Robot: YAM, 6 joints.
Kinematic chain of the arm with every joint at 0, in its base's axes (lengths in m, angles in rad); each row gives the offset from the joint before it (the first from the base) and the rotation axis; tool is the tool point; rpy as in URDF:
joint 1: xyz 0 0 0.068 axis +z
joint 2: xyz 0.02 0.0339 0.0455 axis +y
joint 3: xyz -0.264 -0.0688 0 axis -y
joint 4: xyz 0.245 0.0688 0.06 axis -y
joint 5: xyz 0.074 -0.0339 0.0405 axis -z
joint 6: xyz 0.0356 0 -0.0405 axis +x
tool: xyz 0 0 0 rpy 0 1.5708 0
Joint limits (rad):
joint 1: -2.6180..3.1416
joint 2: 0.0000..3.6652
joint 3: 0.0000..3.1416
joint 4: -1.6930..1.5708
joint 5: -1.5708..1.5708
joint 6: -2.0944..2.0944
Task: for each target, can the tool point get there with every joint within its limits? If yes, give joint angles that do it. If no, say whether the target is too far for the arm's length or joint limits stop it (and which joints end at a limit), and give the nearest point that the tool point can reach.
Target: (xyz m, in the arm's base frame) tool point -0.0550 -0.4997 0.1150
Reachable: yes | joints -1.6689 2.3100 1.4806 0.3175 0.1620 1.0423
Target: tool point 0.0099 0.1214 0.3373
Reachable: yes | joints 1.7712 0.5456 0.4920 0.5444 1.2619 -0.4749
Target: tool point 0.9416 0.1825 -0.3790
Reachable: no: too far | nearest point 0.5638 0.1093 -0.1772 | short by 0.435 m
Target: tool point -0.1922 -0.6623 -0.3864
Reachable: no: too far | nearest point -0.1467 -0.5056 -0.2503 | short by 0.212 m
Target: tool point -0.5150 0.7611 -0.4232
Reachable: no: too far | nearest point -0.3129 0.4625 -0.2055 | short by 0.421 m
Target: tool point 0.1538 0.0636 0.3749
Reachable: yes | joints 0.3173 1.0037 1.2700 -1.1601 -0.3567 1.4106
